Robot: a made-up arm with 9 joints. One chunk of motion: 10 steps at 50 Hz.
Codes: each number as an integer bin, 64 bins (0 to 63) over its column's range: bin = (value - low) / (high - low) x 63, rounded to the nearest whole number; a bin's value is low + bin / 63 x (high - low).
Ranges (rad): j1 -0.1..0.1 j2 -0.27..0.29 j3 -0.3..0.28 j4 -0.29..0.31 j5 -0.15..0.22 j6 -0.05..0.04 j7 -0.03..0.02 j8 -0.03..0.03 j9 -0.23..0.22
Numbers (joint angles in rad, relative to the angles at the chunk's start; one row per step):
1: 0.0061 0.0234 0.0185 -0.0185 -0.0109 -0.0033 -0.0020 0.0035 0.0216
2: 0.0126 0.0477 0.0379 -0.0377 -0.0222 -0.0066 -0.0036 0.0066 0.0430
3: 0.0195 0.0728 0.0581 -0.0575 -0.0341 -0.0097 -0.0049 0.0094 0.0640
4: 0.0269 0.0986 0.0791 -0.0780 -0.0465 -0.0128 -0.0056 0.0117 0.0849
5: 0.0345 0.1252 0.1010 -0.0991 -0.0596 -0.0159 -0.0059 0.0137 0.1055
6: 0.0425 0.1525 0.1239 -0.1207 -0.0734 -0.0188 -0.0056 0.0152 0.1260
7: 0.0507 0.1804 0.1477 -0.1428 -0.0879 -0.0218 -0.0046 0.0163 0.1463
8: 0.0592 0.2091 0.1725 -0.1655 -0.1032 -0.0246 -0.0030 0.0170 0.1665
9: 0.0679 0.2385 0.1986 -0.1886 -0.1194 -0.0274 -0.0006 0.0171 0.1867
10: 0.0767 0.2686 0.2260 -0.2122 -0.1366 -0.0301 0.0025 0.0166 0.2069
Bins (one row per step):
1: 33 33 35 29 24 33 35 35 35
2: 35 36 37 26 22 30 33 38 38
3: 38 39 39 24 20 28 32 41 41
4: 40 41 41 22 18 26 31 44 44
5: 42 44 44 20 15 24 30 46 47
6: 45 48 46 18 13 22 31 47 50
7: 47 51 49 15 11 20 32 49 53
8: 50 54 51 13 8 18 34 49 56
9: 53 57 54 11 5 16 37 49 58
10: 56 61 57 8 2 14 41 49 61

